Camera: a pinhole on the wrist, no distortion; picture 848 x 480 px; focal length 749.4 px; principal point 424.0 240.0 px. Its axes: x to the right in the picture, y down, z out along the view. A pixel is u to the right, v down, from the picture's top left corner.
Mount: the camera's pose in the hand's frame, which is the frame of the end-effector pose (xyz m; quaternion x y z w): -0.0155 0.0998 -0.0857 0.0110 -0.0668 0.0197 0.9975
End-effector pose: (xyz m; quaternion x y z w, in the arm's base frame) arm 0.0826 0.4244 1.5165 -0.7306 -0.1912 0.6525 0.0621
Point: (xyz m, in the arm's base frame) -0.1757 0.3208 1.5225
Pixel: 421 137
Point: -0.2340 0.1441 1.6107
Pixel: 197 373
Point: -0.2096 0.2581 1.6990
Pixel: 76 146
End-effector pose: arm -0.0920 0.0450 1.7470 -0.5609 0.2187 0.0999 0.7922
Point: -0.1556 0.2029 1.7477
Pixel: 338 197
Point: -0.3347 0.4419 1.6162
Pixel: outside the picture
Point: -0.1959 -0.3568 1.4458
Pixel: behind the camera
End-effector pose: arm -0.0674 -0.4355 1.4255 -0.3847 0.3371 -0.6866 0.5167
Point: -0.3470 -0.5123 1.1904
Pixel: behind the camera
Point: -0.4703 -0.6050 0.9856
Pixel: behind the camera
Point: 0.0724 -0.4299 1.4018
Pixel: 454 190
